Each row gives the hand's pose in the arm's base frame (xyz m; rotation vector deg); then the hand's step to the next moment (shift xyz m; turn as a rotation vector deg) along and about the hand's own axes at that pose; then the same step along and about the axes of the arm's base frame.
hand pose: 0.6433 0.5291 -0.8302 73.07 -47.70 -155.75
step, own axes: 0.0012 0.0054 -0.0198 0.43 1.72 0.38
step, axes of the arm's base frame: 0.0124 -0.0139 -0.0086 -0.90 -1.40 0.71
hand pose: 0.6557 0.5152 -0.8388 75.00 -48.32 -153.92
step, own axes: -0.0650 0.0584 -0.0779 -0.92 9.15 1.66
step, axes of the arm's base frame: 0.0879 -0.0682 0.0364 -2.44 -6.80 5.93
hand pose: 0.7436 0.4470 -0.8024 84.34 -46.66 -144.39
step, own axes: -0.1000 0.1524 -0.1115 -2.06 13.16 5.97
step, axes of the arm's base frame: 0.1199 -0.1379 0.1108 -6.12 -8.12 10.48
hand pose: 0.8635 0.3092 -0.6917 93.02 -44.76 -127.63
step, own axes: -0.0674 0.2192 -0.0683 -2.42 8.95 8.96
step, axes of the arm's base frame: 0.0666 -0.1620 0.1630 -8.42 -3.72 9.03
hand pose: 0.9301 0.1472 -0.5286 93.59 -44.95 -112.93
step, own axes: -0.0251 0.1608 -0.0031 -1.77 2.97 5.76
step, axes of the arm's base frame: 0.0063 -0.1013 0.1273 -5.35 -0.21 4.06
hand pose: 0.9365 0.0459 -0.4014 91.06 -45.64 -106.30
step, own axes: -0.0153 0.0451 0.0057 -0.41 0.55 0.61
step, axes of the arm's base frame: -0.0018 -0.0181 0.0444 -0.53 -0.01 0.75
